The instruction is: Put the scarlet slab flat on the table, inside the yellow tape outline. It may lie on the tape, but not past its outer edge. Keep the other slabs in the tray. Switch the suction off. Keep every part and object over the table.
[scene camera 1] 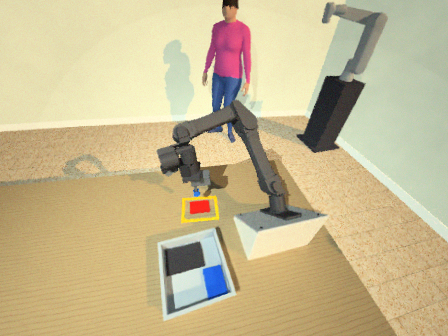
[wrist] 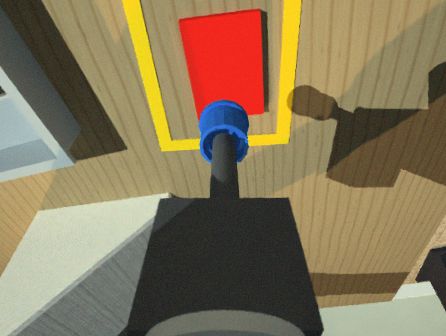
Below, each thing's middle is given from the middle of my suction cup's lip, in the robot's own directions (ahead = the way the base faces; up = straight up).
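There's a dark slab [scene camera 1: 184, 258] that's 22 cm to the left of my suction cup, 10 cm ahead of it and 10 cm below it. You'd also find a tray [scene camera 1: 182, 293], 7 cm ahead of my suction cup, 27 cm to the left of it and 9 cm below it. As for the scarlet slab [wrist: 223, 53], my suction cup is 1 cm past it and 11 cm above it.
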